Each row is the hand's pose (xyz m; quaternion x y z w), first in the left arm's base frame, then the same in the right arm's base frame.
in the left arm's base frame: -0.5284 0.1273 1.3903 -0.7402 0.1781 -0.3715 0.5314
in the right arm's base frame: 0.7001 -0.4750 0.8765 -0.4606 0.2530 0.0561 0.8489
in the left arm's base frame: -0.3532 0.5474 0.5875 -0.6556 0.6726 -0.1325 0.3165
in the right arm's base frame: 0.3128 0.3627 0.8759 -0.5682 0.5184 0.4242 0.4781
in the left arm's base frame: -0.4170 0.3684 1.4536 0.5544 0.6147 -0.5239 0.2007
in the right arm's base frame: 0.7768 -0.3558 1.1099 -0.3003 -0.9296 0.1884 0.1012
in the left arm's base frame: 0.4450 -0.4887 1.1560 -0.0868 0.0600 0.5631 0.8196
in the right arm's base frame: 1.4805 0.0045 0.1398 0.4247 -0.0859 0.7025 0.5645
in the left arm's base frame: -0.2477 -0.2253 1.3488 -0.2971 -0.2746 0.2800 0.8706
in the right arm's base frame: 0.9747 -0.4267 0.5200 0.3027 -0.2614 0.3617 0.8421
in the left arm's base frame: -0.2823 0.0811 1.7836 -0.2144 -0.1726 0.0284 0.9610
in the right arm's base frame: 1.1260 -0.6266 0.9904 0.3405 -0.0179 0.2116 0.9160
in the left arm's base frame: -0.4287 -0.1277 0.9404 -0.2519 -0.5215 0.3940 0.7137
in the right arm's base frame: 0.5826 -0.2055 0.4395 0.3447 -0.5384 0.2879 0.7130
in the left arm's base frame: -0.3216 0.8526 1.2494 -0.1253 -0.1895 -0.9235 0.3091
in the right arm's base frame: 0.6437 0.0414 1.4412 -0.0870 0.3261 -0.7475 0.5721
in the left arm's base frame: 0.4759 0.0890 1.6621 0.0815 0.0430 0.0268 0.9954
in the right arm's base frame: 1.6699 -0.0963 0.8779 0.5468 0.2366 0.2657 0.7579
